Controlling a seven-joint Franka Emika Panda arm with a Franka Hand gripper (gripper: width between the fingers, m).
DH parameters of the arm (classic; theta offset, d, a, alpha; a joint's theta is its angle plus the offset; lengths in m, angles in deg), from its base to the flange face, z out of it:
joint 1: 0 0.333 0 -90
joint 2: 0 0 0 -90
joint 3: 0 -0.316 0.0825 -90
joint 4: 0 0 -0.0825 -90
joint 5: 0 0.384 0 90
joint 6: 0 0 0.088 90
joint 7: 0 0.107 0 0
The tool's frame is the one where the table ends.
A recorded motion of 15 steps. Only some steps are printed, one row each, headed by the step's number.
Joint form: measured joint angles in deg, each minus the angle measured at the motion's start. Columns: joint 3, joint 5, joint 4, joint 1, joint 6, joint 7, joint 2.
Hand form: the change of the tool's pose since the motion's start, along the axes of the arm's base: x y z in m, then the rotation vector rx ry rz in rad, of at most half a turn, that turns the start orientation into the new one. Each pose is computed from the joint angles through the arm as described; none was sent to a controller.
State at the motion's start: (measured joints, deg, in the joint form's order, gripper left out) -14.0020 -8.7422 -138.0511 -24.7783 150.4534 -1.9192 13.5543
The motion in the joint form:
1: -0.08 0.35 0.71 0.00 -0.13 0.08 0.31
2: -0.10 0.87 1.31 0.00 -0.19 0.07 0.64
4: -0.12 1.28 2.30 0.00 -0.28 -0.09 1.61
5: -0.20 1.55 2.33 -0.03 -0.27 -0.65 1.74
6: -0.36 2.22 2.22 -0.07 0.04 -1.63 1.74
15: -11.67 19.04 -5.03 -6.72 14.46 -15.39 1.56
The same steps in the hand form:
1: 0.0042 -0.0004 0.0015 0.0033 -0.0054 -0.0061
2: 0.0076 -0.0012 0.0023 0.0083 -0.0098 -0.0141
4: 0.0124 -0.0020 -0.0001 0.0158 -0.0101 -0.0183
5: 0.0125 -0.0016 -0.0010 0.0193 -0.0090 -0.0119
6: 0.0125 -0.0007 -0.0011 0.0257 -0.0132 -0.0029
15: -0.0075 0.0344 -0.0111 0.1547 -0.1780 0.0363

